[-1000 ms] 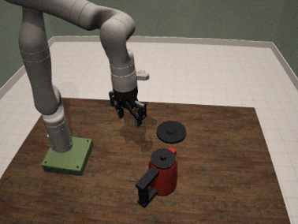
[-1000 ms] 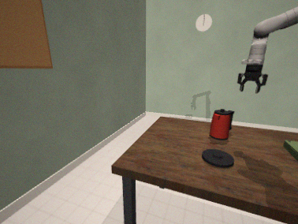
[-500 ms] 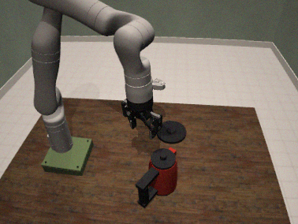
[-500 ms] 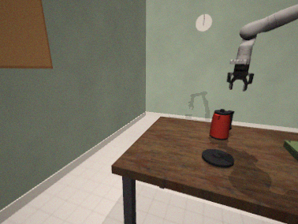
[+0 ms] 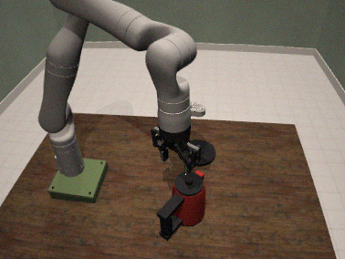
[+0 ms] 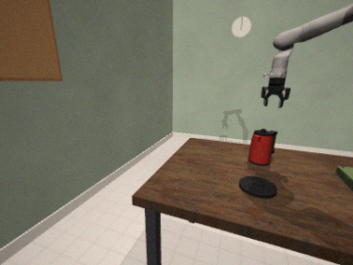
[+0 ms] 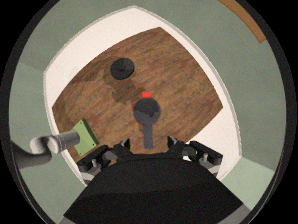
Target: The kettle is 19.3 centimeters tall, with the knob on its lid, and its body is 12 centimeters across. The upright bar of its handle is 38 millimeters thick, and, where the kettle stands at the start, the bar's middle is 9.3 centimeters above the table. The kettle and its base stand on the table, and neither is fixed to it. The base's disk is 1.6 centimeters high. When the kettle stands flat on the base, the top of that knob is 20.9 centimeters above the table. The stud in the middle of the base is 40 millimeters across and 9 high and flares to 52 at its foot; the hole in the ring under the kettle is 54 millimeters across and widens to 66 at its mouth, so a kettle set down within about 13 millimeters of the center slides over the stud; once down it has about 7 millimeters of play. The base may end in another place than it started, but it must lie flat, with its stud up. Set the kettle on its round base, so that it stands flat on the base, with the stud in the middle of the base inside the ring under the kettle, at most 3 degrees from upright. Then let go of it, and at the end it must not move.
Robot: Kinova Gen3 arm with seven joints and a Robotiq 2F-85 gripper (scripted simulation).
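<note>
My gripper is now 23 cm above the red kettle, 2 cm to the right of it and 2 cm short of it. From my hand the other things lie so: round base (34 cm to the left, 31 cm below, 10 cm ahead).
</note>
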